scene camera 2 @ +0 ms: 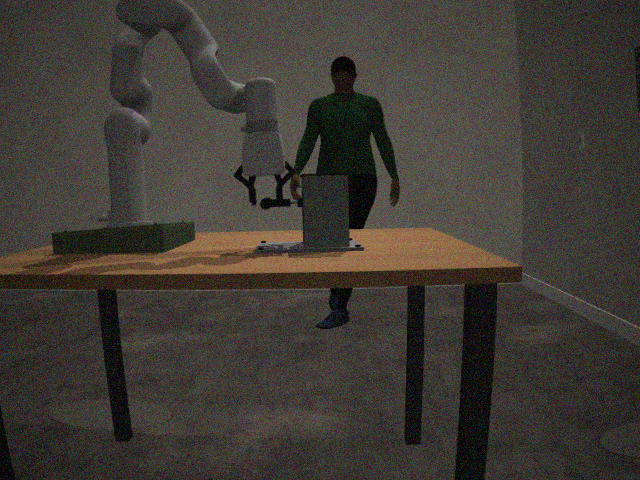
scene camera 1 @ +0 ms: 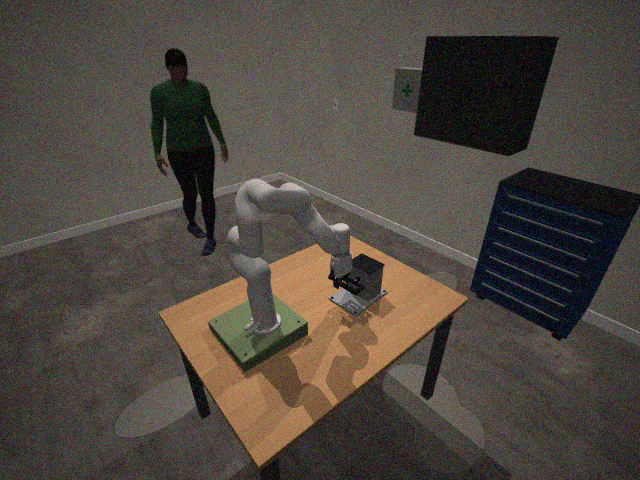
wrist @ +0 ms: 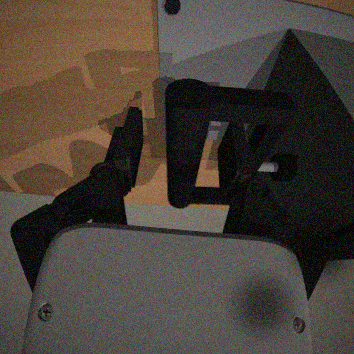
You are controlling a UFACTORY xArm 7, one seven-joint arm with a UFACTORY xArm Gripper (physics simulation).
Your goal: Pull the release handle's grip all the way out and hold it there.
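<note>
The black release handle is a D-shaped frame on the side of a dark grey box. A short pale rod shows between handle and box. My gripper points down, partly open, with nothing clamped. In the wrist view one finger is left of the grip bar, with a gap. The other finger is right of the bar and overlaps the handle's opening. In scene camera 2 the fingertips are near the handle's height. The finger's exact depth in the opening is hard to tell.
The box stands on a grey base plate on the wooden table. The arm's green base block is beside it. A person stands beyond the table.
</note>
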